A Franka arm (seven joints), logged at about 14 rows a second.
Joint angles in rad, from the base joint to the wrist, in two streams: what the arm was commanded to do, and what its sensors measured. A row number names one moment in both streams.
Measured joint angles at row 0:
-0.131, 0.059, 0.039, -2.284, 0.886, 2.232, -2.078
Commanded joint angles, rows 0 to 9:
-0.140, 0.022, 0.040, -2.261, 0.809, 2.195, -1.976
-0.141, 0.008, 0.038, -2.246, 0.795, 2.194, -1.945
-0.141, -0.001, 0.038, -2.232, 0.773, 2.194, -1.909
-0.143, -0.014, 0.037, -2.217, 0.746, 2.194, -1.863
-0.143, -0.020, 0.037, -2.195, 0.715, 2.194, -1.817
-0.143, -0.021, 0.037, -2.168, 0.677, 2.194, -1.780
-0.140, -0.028, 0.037, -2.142, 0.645, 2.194, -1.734
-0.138, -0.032, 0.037, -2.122, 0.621, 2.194, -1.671
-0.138, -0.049, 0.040, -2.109, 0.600, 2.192, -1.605
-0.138, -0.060, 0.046, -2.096, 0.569, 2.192, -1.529
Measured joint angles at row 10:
-0.134, -0.036, 0.038, -2.123, 0.628, 2.218, -1.652
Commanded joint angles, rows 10 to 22:
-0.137, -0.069, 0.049, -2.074, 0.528, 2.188, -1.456
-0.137, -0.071, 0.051, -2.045, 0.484, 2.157, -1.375
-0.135, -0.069, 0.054, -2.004, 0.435, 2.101, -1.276
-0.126, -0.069, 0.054, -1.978, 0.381, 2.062, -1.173
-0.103, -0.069, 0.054, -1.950, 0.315, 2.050, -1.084
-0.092, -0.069, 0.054, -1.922, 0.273, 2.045, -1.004
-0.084, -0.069, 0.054, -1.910, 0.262, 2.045, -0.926
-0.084, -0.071, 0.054, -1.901, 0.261, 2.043, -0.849
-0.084, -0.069, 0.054, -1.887, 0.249, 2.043, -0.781
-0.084, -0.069, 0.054, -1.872, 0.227, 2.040, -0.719
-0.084, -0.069, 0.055, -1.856, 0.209, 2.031, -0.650
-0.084, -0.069, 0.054, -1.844, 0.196, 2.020, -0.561
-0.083, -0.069, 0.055, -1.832, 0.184, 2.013, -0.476
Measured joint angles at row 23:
-0.078, -0.075, 0.051, -1.870, 0.223, 2.047, -0.610
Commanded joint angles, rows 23 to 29:
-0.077, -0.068, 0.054, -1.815, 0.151, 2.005, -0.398
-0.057, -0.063, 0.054, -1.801, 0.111, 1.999, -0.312
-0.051, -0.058, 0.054, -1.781, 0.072, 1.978, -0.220
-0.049, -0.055, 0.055, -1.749, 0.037, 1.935, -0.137
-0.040, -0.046, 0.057, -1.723, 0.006, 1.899, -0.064
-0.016, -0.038, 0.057, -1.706, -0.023, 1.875, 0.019
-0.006, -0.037, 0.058, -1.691, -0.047, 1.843, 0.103
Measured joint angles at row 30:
-0.025, -0.068, 0.053, -1.752, 0.005, 1.903, -0.036
